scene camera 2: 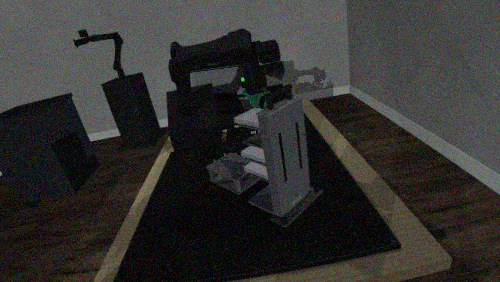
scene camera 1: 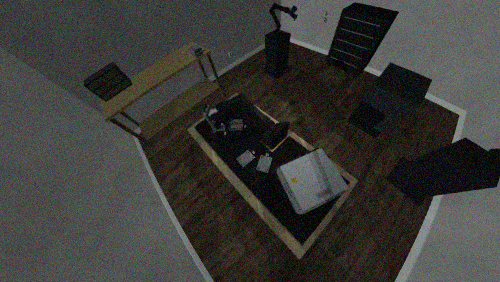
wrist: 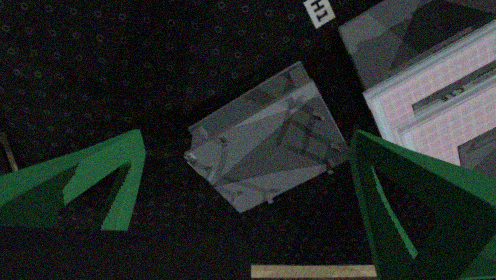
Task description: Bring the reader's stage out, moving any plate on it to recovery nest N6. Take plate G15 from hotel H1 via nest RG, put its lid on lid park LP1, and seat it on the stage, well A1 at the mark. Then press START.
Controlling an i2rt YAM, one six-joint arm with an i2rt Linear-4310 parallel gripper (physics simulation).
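Where they show: gripper, between the fingertips: (scene camera 2: 259,111) (scene camera 1: 226,125) (wrist: 247,141); arm's base, origin of its link: (scene camera 2: 189,111) (scene camera 1: 274,128).
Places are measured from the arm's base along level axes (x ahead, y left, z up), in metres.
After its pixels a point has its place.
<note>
My gripper (scene camera 2: 257,99) (wrist: 247,141) @(x 0.356, y -0.329, z 0.057 m) is open and empty, with green fingers. It hangs high above a clear nest (scene camera 2: 231,172) @(x 0.243, y -0.476, z -0.086 m) (wrist: 270,145) @(x 0.253, y -0.397, z -0.098 m) (scene camera 1: 236,124) @(x 0.234, y -0.383, z -0.098 m), beside hotel H1 (scene camera 2: 287,155) @(x 0.426, y -0.600, z 0.018 m). The nest's own label is unreadable. The hotel holds several pale plates. In the wrist view a pink-welled plate (wrist: 400,111) @(x 0.347, y -0.484, z -0.049 m) with a dark label strip, possibly G15, lies right of my right finger; another plate (wrist: 430,135) @(x 0.355, y -0.473, z 0.005 m) overlaps it in view. The white reader (scene camera 1: 312,182) @(x 0.182, y 0.580, z 0.175 m) stands at the other end of the table; its stage does not show. I cannot make out START, LP1 or N6.
Two more flat pale nests or parks (scene camera 1: 245,158) @(x 0.397, y 0.002, z -0.148 m) (scene camera 1: 264,163) @(x 0.282, y 0.170, z -0.146 m) lie between the hotel and the reader. My arm's dark base (scene camera 1: 276,135) @(x 0.065, y 0.095, z 0.064 m) stands at the table's long edge. The black mat has a wooden border (scene camera 2: 415,235) @(x 0.709, y -0.745, z -0.171 m). A wooden bench (scene camera 1: 150,80) stands behind.
</note>
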